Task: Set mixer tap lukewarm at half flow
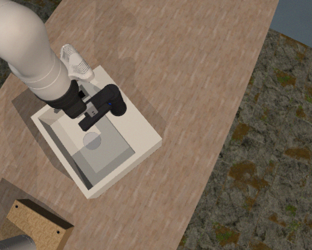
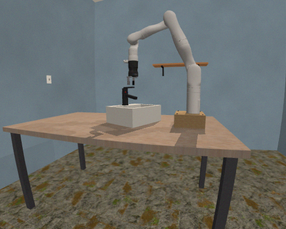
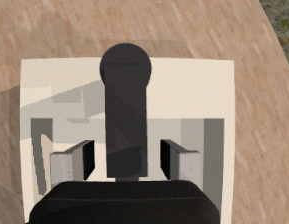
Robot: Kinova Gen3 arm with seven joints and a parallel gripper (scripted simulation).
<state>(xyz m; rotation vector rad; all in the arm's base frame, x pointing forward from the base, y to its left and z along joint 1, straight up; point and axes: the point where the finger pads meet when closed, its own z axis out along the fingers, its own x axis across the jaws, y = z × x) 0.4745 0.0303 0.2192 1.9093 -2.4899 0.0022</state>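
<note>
Now: hand 2 cm short of the lever, 1 cm to the left of it and 4 cm above it. Round my hand: white sink basin (5 cm behind, 1 cm to the left, 27 cm below); black mixer tap (5 cm ahead, 1 cm to the right, 8 cm below).
</note>
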